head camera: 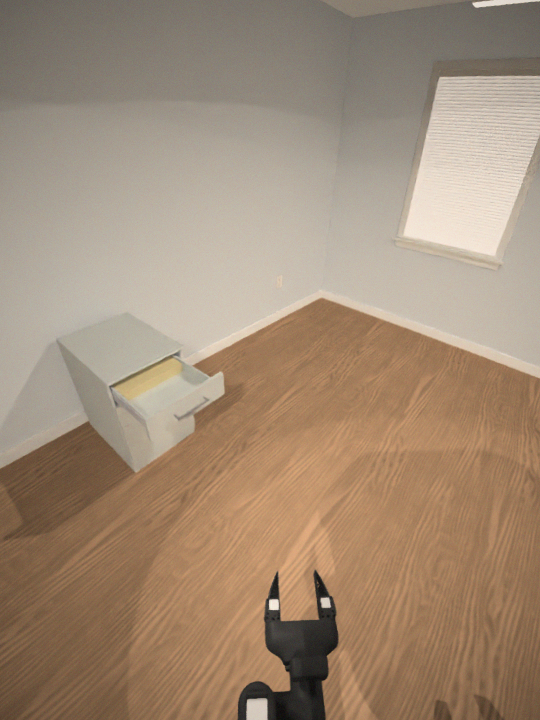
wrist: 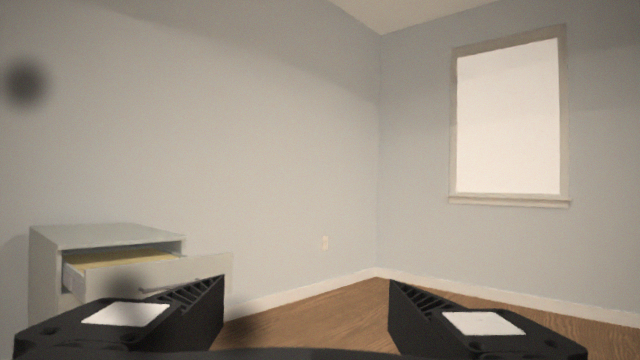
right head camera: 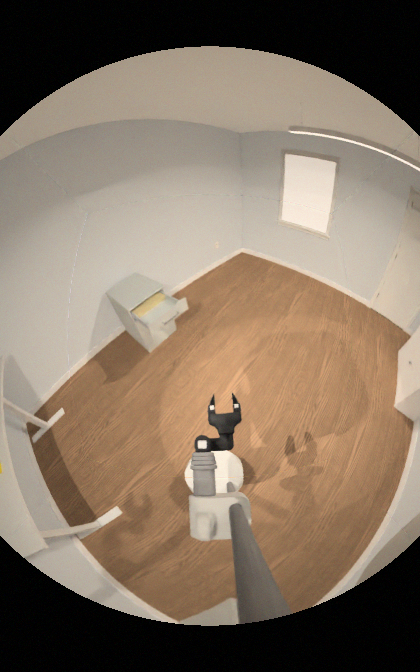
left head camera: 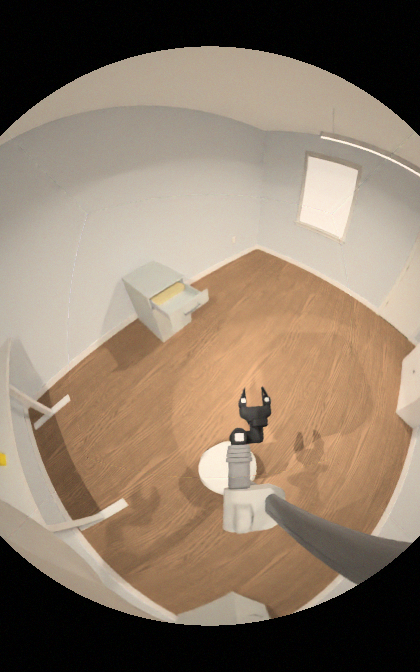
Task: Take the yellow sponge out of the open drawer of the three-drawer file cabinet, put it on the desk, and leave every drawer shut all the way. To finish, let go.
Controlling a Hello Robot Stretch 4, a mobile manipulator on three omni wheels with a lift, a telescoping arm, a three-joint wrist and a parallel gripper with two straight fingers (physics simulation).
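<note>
The pale grey-green file cabinet (head camera: 119, 346) (left head camera: 152, 277) (right head camera: 134, 287) (wrist: 100, 234) stands against the left wall. Its top drawer (head camera: 212, 388) (left head camera: 202, 297) (right head camera: 182, 306) (wrist: 165, 272) is pulled out, with a bar handle on its front and a pale yellow panel towards the back inside. The lower fronts are partly hidden below it. The yellow sponge (left head camera: 2, 459) (right head camera: 1, 468) shows in part at the left edge, on the white desk (left head camera: 15, 487) (right head camera: 15, 510). My gripper (head camera: 296, 572) (left head camera: 253, 389) (right head camera: 223, 396) (wrist: 306, 303) is open and empty above the floor, apart from the cabinet.
Desk feet (left head camera: 107, 511) (right head camera: 102, 518) rest on the floor at lower left. My round white base (left head camera: 215, 470) is under the arm. A white box-like unit (left head camera: 411, 390) (right head camera: 410, 380) stands at the right edge. Another pale cabinet (left head camera: 225, 607) shows at the bottom. A window is on the far wall.
</note>
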